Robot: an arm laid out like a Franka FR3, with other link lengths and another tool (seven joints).
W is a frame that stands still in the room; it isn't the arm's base.
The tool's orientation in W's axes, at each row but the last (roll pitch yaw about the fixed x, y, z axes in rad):
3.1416, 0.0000, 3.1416
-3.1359, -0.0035, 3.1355
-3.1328, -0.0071, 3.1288
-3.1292, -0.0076, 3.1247
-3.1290, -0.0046, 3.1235
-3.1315, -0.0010, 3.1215
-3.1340, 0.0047, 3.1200
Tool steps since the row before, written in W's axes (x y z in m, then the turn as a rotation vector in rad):
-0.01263, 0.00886, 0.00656, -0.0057, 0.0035, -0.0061
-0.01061, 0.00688, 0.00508, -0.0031, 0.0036, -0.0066
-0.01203, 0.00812, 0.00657, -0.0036, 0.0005, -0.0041
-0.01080, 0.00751, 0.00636, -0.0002, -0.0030, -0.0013
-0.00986, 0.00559, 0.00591, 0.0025, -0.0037, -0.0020
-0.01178, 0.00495, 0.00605, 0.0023, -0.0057, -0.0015
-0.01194, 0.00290, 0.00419, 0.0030, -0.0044, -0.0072
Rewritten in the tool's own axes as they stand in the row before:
0.01263, 0.00886, -0.00656, 0.0057, 0.0035, 0.0061
0.01067, 0.00679, -0.00508, 0.0031, 0.0036, 0.0066
0.01218, 0.00791, -0.00655, 0.0036, 0.0005, 0.0041
0.01097, 0.00725, -0.00637, 0.0001, -0.0030, 0.0013
0.00999, 0.00534, -0.00593, -0.0026, -0.0036, 0.0020
0.01188, 0.00465, -0.00609, -0.0024, -0.0056, 0.0016
0.01198, 0.00261, -0.00427, -0.0031, -0.0043, 0.0072

